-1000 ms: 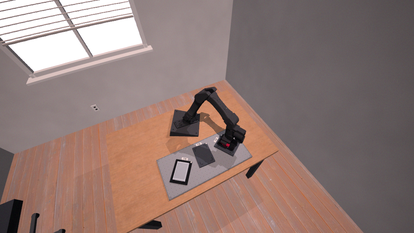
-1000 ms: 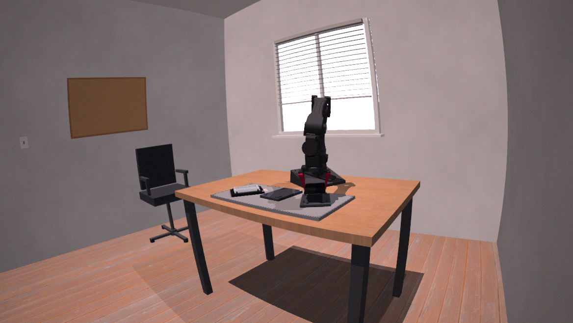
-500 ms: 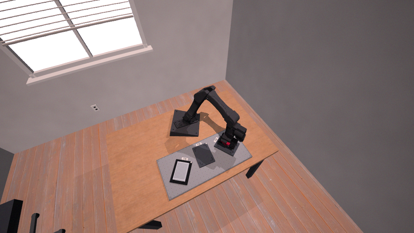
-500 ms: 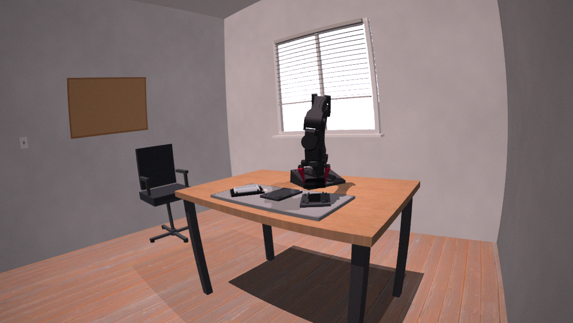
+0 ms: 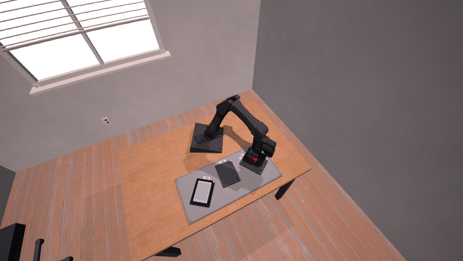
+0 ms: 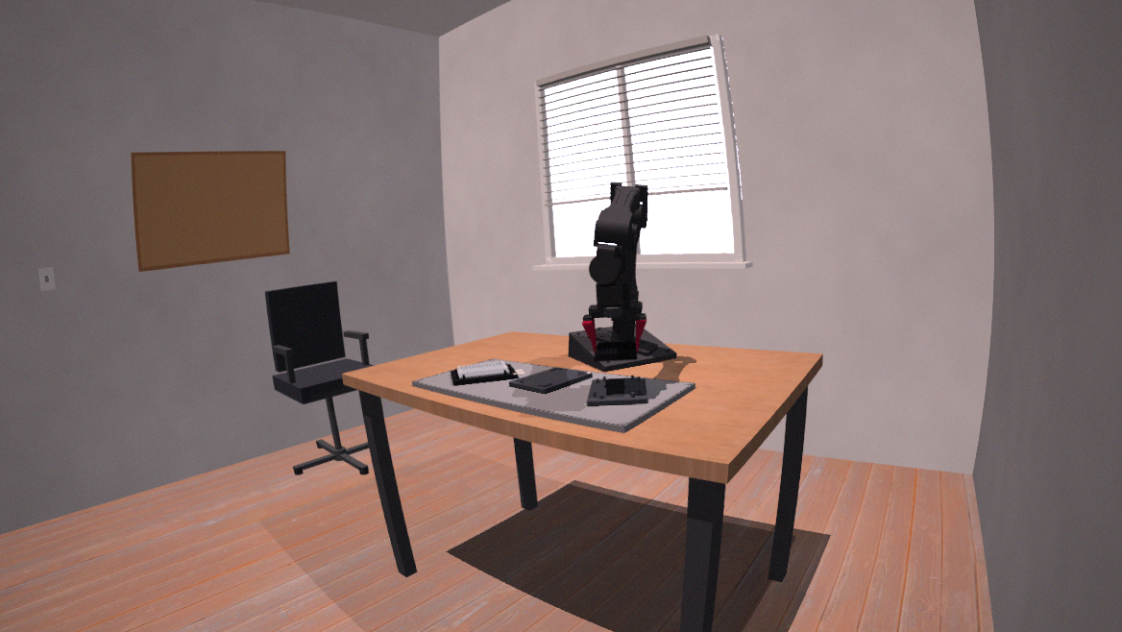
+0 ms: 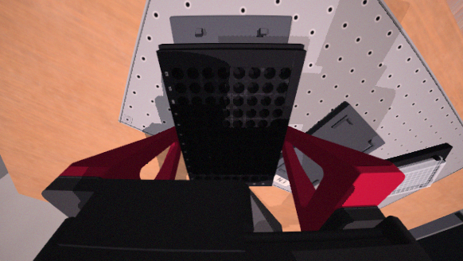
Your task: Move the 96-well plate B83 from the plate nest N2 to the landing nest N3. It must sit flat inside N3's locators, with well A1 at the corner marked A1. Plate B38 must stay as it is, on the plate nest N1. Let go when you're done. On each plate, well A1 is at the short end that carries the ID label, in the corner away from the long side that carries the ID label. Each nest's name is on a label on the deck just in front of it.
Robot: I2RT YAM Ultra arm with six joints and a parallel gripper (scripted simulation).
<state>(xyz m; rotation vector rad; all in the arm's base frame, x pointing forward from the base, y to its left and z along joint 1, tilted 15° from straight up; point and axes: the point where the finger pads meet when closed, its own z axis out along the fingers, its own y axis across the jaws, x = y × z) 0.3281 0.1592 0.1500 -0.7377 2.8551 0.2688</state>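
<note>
Now: hand right at the black 96-well plate B83. From my hand the other things lie so: N2 label (8 cm behind, 5 cm to the right, 10 cm below); plate nest N2 (9 cm below); dark landing nest N3 (2 cm behind, 20 cm to the right, 9 cm below).
</note>
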